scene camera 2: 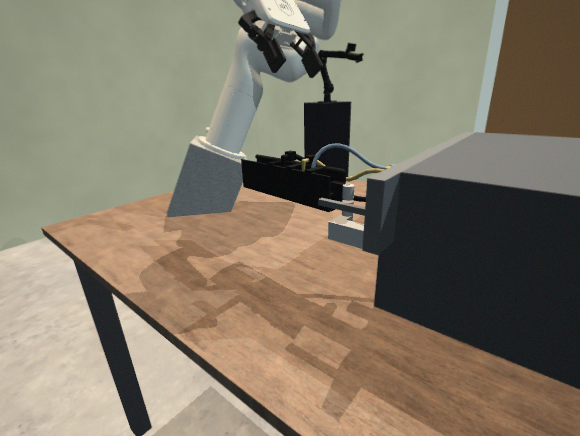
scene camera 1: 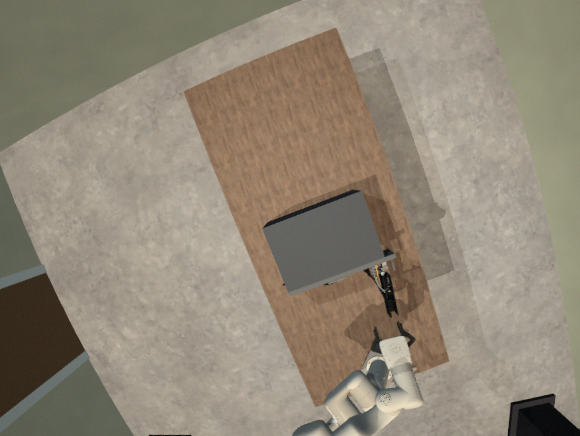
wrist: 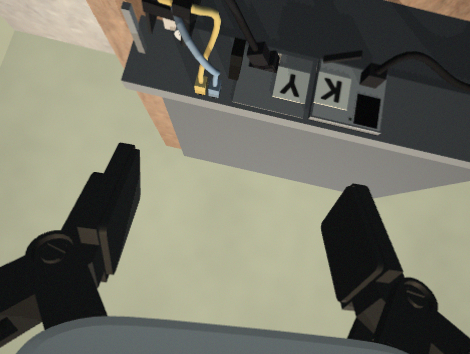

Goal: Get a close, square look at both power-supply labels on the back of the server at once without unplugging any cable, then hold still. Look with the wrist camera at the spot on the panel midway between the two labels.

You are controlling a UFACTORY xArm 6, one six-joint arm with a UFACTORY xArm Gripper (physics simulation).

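Frame: origin at the arm's base, x back, y left, z down, level; millimetres.
Where they show: gripper, fingertip midpoint: (scene camera 2: 299,70) (scene camera 1: 386,325) (wrist: 241,188); arm's base, link origin: (scene camera 2: 221,149) (scene camera 1: 379,367).
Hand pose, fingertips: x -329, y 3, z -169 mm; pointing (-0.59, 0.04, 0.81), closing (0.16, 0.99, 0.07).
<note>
Things, the pixels of their top centre, and the offset from my fingertips. "spot": a spot on its surface instead. Level surfaces: height alone.
- server, top centre: (wrist: 308,157) (scene camera 2: 526,151) (scene camera 1: 327,253) dy +192, dx -291, dz +124 mm
- label with Y, surface spot: (wrist: 291,86) spot: dy +94, dx -184, dz +165 mm
- label with K, surface spot: (wrist: 332,91) spot: dy +138, dx -164, dz +166 mm
- yellow cable, surface spot: (wrist: 215,30) spot: dy -15, dx -128, dz +156 mm
- blue cable, surface spot: (wrist: 192,47) spot: dy -32, dx -97, dz +113 mm
- grey bar, top centre: (scene camera 2: 343,203) (wrist: 134,33) dy -91, dx -195, dz +164 mm
- white post, surface spot: (scene camera 2: 348,200) spot: dy -48, dx -163, dz +177 mm
- wooden table, surface height: dz +319 mm
The server (scene camera 1: 325,242) (scene camera 2: 475,280) (wrist: 280,150) is a dark box on the table. In the wrist view its back panel runs tilted across the top. The label with Y (wrist: 291,86) and the label with K (wrist: 332,91) sit side by side, upside down, above and right of the view's centre, seen at a slant. A black plug (wrist: 259,56) is seated beside Y, another black plug (wrist: 372,75) beside K. A yellow cable (wrist: 215,30) and a blue cable (wrist: 192,47) are plugged in to the left. My gripper (scene camera 1: 388,326) (scene camera 2: 295,70) (wrist: 241,188) is open and empty, high behind the panel.
A black cable arm (scene camera 1: 387,295) (scene camera 2: 285,180) sticks out from the panel toward my gripper's side. A grey bar (scene camera 2: 342,206) and a white post (scene camera 2: 348,200) are near the panel's edge. A black stand (scene camera 2: 327,130) is beyond the wooden table (scene camera 1: 280,140) (scene camera 2: 125,225).
</note>
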